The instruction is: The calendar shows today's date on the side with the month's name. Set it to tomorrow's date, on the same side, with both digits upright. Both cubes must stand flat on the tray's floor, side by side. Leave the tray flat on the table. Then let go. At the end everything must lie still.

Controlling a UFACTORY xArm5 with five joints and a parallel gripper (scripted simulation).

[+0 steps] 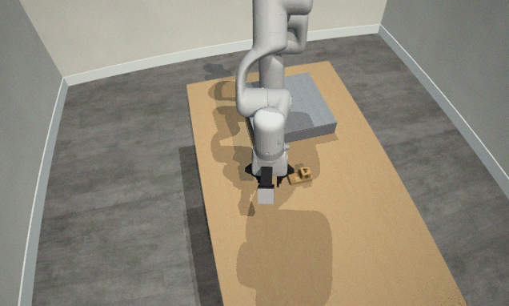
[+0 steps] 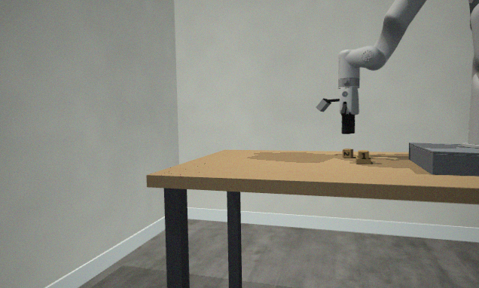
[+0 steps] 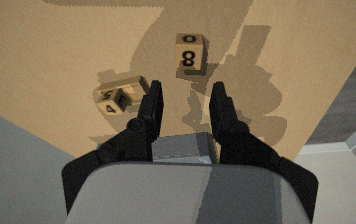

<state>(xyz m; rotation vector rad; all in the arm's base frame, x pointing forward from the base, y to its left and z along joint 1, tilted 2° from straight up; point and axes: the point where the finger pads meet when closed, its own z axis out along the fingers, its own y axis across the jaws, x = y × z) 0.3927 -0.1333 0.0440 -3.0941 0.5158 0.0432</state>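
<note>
The wooden cube lies 90 mm below my hand. Also, from my hand: wooden tray: 40 mm behind, 120 mm to the left, 100 mm below.
</note>
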